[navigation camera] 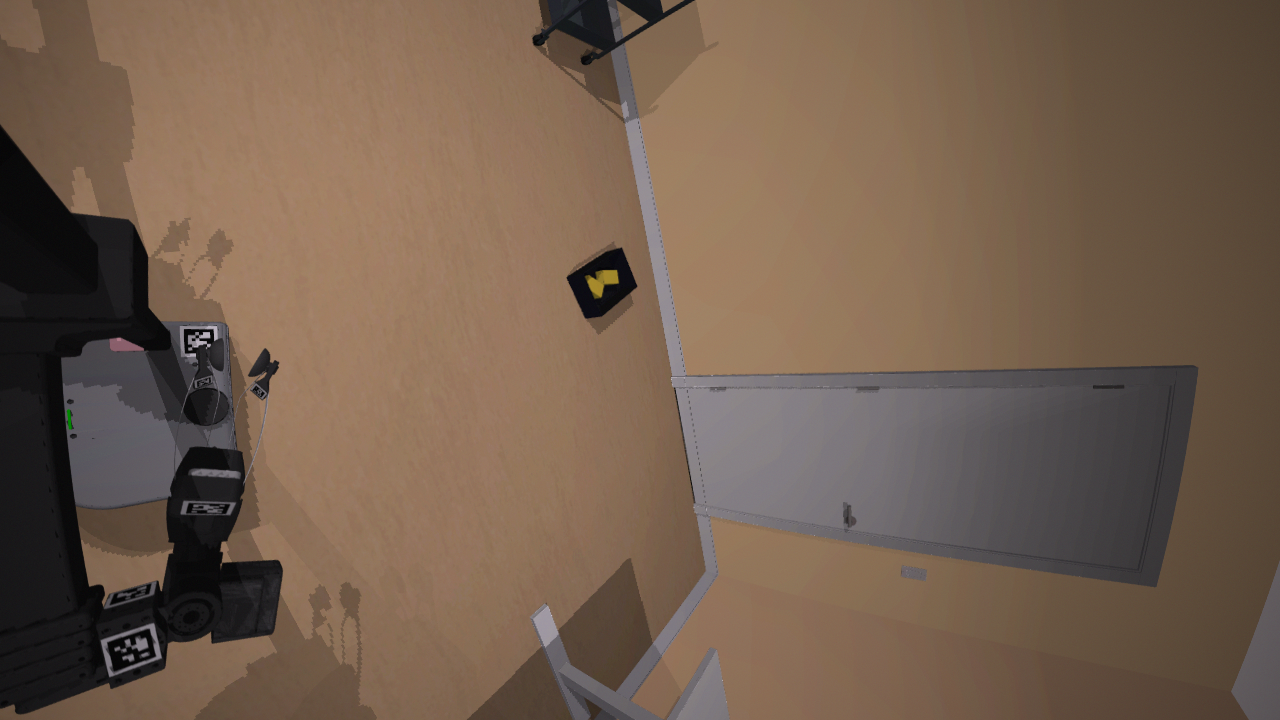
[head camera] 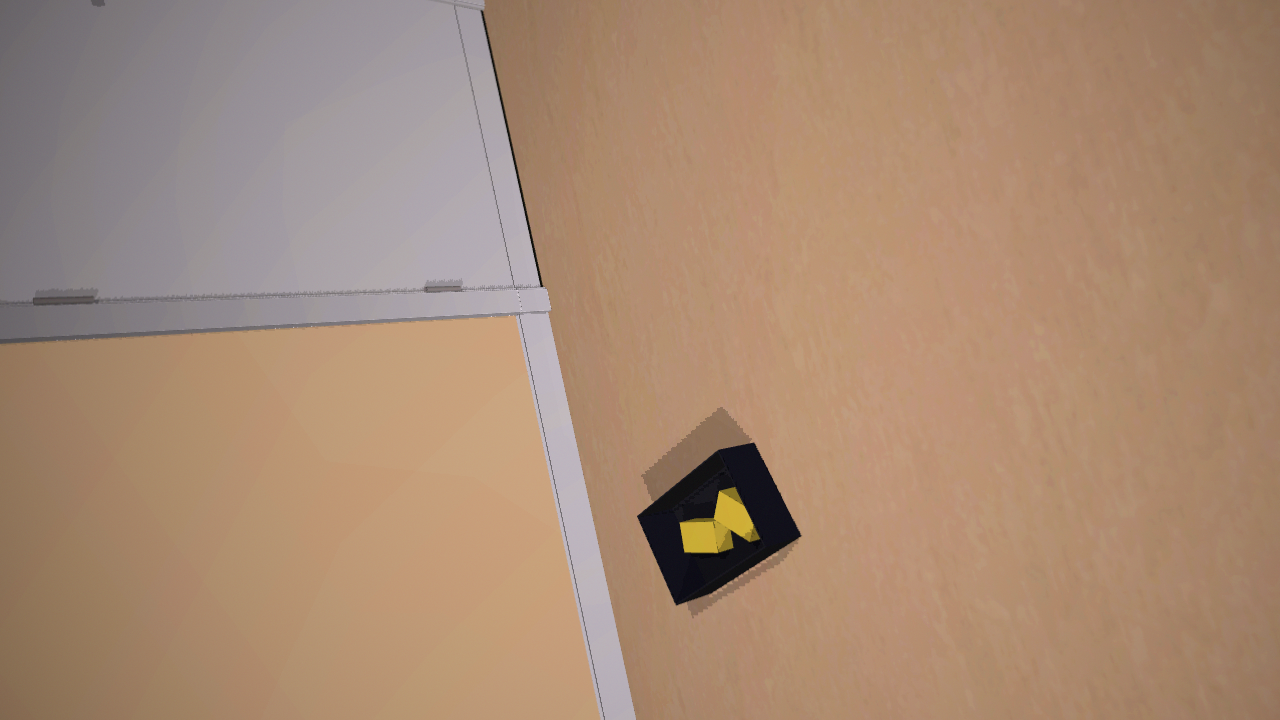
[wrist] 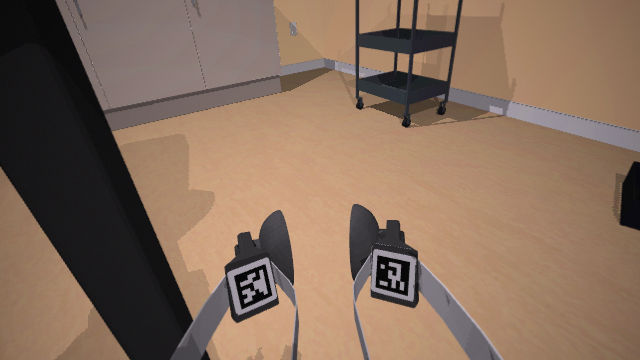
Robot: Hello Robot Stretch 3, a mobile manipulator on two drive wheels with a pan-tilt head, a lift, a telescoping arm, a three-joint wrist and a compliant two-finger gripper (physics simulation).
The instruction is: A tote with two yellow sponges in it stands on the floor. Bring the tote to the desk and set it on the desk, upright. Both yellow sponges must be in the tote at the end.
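Observation:
The black tote stands upright on the floor near the wall; a dark part of it shows at the right edge of the wrist view. Two yellow sponges lie inside: one sponge rests against the other sponge. My gripper is open and empty, over the robot's base and well away from the tote. Part of a light grey frame, which looks like the desk's leg, shows at the bottom of the navigation view. The desk top cannot be made out clearly.
A grey door is in the wall beside the tote. A dark wheeled cart stands by the same wall. A grey cabinet stands at the back left of the wrist view. The robot's dark mast crosses that view's left side.

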